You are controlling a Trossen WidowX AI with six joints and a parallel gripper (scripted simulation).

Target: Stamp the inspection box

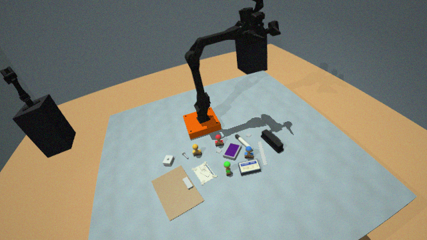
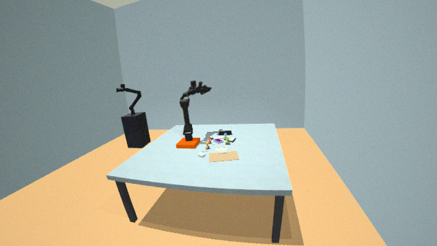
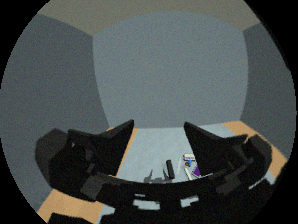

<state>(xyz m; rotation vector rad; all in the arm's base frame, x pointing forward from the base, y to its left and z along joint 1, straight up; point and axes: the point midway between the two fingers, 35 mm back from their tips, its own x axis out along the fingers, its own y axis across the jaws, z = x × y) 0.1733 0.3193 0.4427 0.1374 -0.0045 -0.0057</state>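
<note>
Right now my gripper tip is 460 mm above the green stamp, 350 mm to the left of it and 170 mm short of it. From my gripper tip the other things lie so: ruler: 480 mm below, 160 mm to the right, 150 mm ahead; then black bar: 470 mm below, 120 mm ahead, 80 mm to the right; then marker: 470 mm below, 200 mm to the right, 30 mm ahead.
</note>
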